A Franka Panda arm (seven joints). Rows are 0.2 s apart.
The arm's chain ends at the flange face. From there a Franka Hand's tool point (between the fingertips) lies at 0.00 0.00 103.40 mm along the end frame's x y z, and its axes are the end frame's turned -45 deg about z.
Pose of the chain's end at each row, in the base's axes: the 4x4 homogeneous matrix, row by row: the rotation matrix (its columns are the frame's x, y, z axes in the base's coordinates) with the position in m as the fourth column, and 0 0 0 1 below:
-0.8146 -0.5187 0.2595 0.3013; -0.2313 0.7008 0.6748 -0.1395; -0.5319 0.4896 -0.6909 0.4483; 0 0 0 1
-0.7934 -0.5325 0.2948 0.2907; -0.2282 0.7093 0.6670 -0.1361; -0.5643 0.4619 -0.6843 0.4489; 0 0 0 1
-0.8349 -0.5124 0.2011 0.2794; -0.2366 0.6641 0.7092 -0.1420; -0.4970 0.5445 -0.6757 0.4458; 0 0 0 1
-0.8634 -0.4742 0.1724 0.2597; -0.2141 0.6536 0.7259 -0.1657; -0.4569 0.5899 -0.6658 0.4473; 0 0 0 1
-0.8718 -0.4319 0.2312 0.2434; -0.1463 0.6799 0.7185 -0.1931; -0.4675 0.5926 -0.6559 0.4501; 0 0 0 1
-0.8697 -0.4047 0.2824 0.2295; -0.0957 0.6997 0.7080 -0.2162; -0.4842 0.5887 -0.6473 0.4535; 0 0 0 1
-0.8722 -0.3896 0.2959 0.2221; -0.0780 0.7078 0.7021 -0.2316; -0.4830 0.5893 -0.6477 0.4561; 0 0 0 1
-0.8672 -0.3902 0.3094 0.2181; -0.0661 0.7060 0.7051 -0.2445; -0.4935 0.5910 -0.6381 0.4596; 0 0 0 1
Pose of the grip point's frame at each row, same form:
-0.2092 -0.9428 0.2595 0.3281; -0.6591 0.3320 0.6748 -0.0697; -0.7223 -0.0299 -0.6909 0.3769; 0 0 0 1
-0.1845 -0.9376 0.2948 0.3212; -0.6629 0.3402 0.6670 -0.0671; -0.7256 -0.0724 -0.6843 0.3781; 0 0 0 1
-0.2280 -0.9527 0.2011 0.3002; -0.6369 0.3023 0.7092 -0.0687; -0.7365 0.0336 -0.6757 0.3759; 0 0 0 1
-0.2752 -0.9458 0.1724 0.2775; -0.6136 0.3108 0.7259 -0.0906; -0.7402 0.0940 -0.6658 0.3785; 0 0 0 1
-0.3111 -0.9219 0.2312 0.2673; -0.5842 0.3773 0.7185 -0.1188; -0.7496 0.0885 -0.6559 0.3823; 0 0 0 1
-0.3288 -0.9011 0.2824 0.2587; -0.5624 0.4271 0.7080 -0.1430; -0.7587 0.0739 -0.6473 0.3866; 0 0 0 1
-0.3412 -0.8922 0.2959 0.2527; -0.5556 0.4453 0.7021 -0.1590; -0.7582 0.0752 -0.6477 0.3891; 0 0 0 1
-0.3373 -0.8891 0.3094 0.2501; -0.5460 0.4525 0.7051 -0.1716; -0.7669 0.0689 -0.6381 0.3936; 0 0 0 1

